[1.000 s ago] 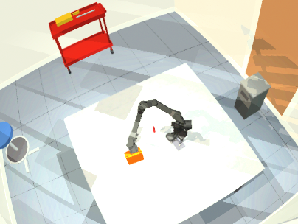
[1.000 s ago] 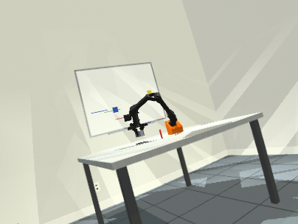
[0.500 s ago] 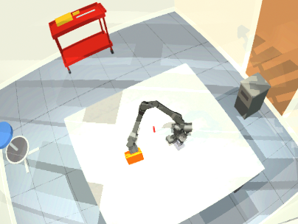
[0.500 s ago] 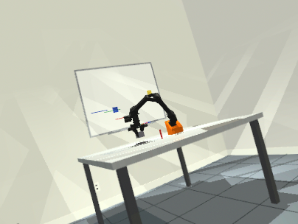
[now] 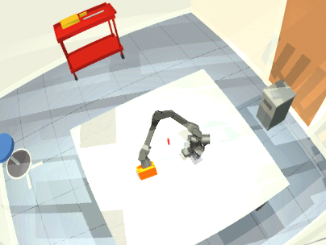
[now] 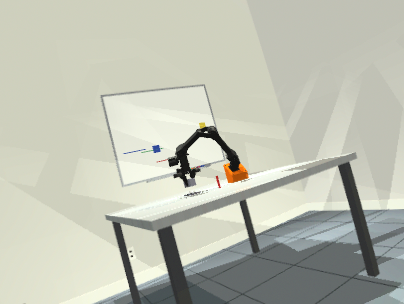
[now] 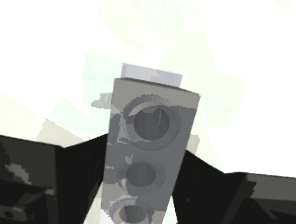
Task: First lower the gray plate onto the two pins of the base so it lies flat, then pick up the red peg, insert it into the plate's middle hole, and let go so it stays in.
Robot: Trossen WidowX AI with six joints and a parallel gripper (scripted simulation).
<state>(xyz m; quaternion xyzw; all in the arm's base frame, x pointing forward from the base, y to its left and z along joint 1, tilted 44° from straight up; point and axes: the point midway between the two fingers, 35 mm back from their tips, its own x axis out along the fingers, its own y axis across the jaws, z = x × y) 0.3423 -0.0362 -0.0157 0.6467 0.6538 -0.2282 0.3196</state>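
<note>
Now: the base 5 cm below my gripper tip. The rest, counted from my gripper tip: gray plate 3 cm above; then red peg 18 cm to the left, 12 cm behind, 2 cm below.
</note>
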